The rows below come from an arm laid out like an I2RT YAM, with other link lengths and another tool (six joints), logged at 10 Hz.
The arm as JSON. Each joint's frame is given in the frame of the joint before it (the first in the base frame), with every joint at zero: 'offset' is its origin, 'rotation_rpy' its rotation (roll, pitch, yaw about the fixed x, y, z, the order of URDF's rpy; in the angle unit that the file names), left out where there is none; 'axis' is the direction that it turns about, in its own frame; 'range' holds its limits. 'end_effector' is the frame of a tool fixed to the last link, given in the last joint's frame.
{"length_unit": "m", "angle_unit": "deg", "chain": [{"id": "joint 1", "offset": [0.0, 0.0, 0.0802], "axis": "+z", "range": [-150.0, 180.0]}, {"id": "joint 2", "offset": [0.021, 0.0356, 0.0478], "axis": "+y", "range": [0.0, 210.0]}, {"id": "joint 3", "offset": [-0.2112, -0.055, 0.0], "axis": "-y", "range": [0.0, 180.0]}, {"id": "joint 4", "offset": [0.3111, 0.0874, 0.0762], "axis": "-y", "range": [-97.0, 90.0]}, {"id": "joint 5", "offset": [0.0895, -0.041, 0.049], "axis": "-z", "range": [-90.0, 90.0]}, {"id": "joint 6", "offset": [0.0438, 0.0, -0.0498], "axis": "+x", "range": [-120.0, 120.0]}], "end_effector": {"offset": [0.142, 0.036, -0.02], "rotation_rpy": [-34.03, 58.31, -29.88]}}
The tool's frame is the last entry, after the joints.
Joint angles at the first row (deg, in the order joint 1, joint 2, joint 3, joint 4, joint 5, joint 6):
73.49, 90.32, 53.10, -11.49, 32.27, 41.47
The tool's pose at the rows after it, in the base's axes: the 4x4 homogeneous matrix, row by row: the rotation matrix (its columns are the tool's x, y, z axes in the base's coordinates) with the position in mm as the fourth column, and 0 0 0 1 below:
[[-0.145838, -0.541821, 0.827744, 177.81], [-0.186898, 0.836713, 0.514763, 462.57], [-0.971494, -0.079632, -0.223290, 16.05], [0, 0, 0, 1]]
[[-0.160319, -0.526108, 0.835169, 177.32], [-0.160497, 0.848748, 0.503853, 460.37], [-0.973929, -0.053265, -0.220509, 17.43], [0, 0, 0, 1]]
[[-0.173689, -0.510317, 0.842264, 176.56], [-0.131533, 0.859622, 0.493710, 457.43], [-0.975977, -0.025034, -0.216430, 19.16], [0, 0, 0, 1]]
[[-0.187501, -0.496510, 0.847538, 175.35], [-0.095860, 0.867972, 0.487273, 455.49], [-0.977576, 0.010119, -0.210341, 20.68], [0, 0, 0, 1]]
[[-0.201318, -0.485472, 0.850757, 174.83], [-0.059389, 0.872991, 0.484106, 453.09], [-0.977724, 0.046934, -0.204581, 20.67], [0, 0, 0, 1]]
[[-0.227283, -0.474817, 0.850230, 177.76], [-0.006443, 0.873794, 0.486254, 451.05], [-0.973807, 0.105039, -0.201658, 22.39], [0, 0, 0, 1]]
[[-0.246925, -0.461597, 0.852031, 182.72], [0.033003, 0.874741, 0.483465, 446.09], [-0.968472, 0.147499, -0.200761, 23.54], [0, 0, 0, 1]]
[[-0.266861, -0.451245, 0.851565, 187.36], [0.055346, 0.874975, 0.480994, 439.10], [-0.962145, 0.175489, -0.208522, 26.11], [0, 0, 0, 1]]
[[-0.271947, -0.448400, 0.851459, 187.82], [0.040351, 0.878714, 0.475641, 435.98], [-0.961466, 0.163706, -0.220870, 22.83], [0, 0, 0, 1]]
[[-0.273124, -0.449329, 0.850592, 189.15], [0.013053, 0.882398, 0.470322, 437.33], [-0.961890, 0.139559, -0.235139, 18.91], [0, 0, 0, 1]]
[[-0.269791, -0.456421, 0.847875, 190.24], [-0.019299, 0.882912, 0.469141, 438.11], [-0.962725, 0.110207, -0.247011, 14.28], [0, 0, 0, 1]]
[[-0.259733, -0.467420, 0.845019, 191.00], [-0.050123, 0.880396, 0.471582, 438.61], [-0.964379, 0.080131, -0.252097, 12.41], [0, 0, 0, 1]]
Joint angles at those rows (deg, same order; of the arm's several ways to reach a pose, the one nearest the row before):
73.49, 89.30, 52.43, -12.60, 32.47, 43.27
73.49, 88.29, 51.42, -12.42, 32.42, 45.06
73.49, 86.94, 50.06, -12.10, 32.36, 46.83
73.49, 85.56, 48.47, -11.18, 32.05, 48.60
73.27, 84.14, 46.48, -9.67, 31.42, 50.04
72.14, 82.26, 44.12, -7.49, 29.34, 51.42
70.76, 80.27, 41.85, -5.96, 27.59, 52.31
69.28, 77.84, 40.05, -6.06, 25.78, 52.75
69.08, 77.91, 40.14, -7.03, 25.76, 52.66
69.10, 79.72, 41.87, -8.27, 26.09, 52.23
69.10, 81.40, 43.31, -9.21, 26.39, 51.24
69.17, 82.43, 44.45, -10.07, 26.83, 49.91

